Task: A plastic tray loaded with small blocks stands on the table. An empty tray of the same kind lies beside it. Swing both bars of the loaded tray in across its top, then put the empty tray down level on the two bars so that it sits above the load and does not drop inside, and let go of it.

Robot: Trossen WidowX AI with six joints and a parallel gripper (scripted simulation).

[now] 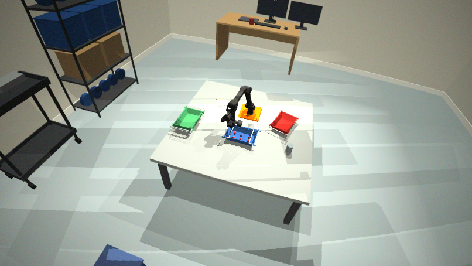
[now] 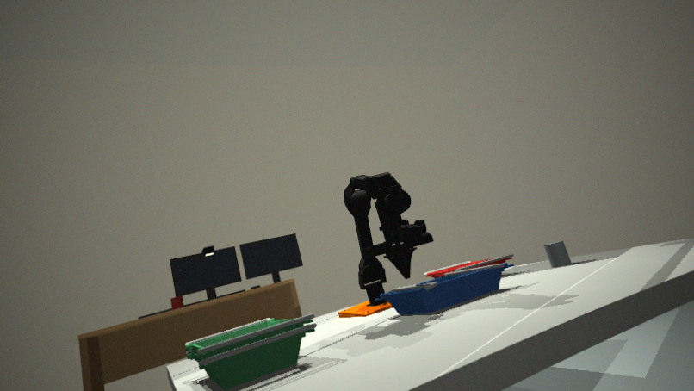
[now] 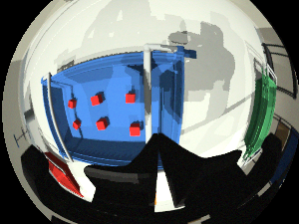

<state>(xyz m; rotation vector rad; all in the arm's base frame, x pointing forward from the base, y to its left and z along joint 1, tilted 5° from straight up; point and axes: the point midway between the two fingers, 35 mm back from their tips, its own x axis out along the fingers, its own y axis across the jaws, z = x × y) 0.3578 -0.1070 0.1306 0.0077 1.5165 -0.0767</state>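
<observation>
Now: the red tray 470 mm to the left of my gripper tip, 290 mm behind it and 40 mm below it. Round my gripper tip: paper (470 mm behind, 210 mm to the right, 80 mm below); grey cup (540 mm to the left, 50 mm below, 30 mm ahead).
</observation>
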